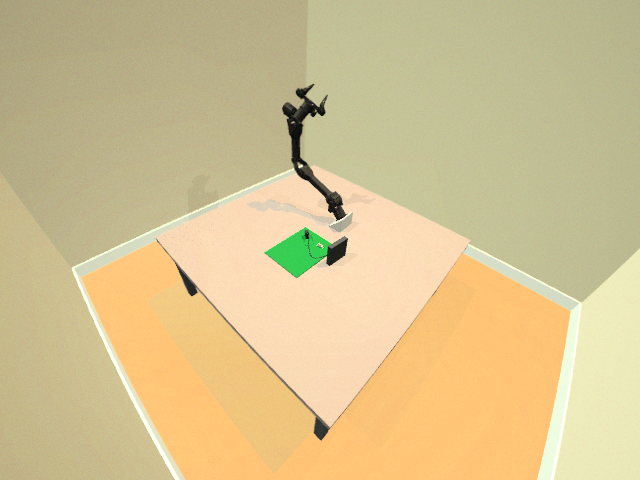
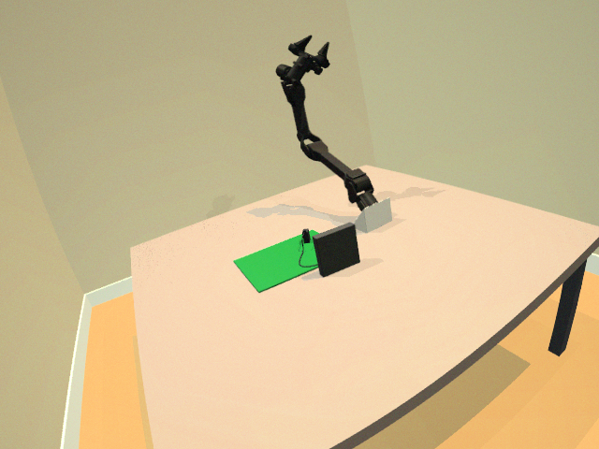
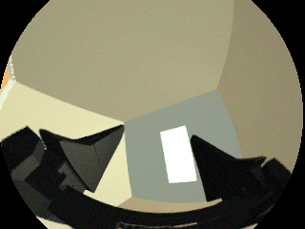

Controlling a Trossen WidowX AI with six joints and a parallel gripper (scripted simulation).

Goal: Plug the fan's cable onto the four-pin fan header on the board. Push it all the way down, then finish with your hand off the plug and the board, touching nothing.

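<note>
My gripper tip is 38 cm short of the dark plug, 20 cm to the right of it and 66 cm above it. Round my gripper tip: black square fan (42 cm ahead, 41 cm to the left, 62 cm below); green board (48 cm ahead, 24 cm to the left, 69 cm below).
</note>
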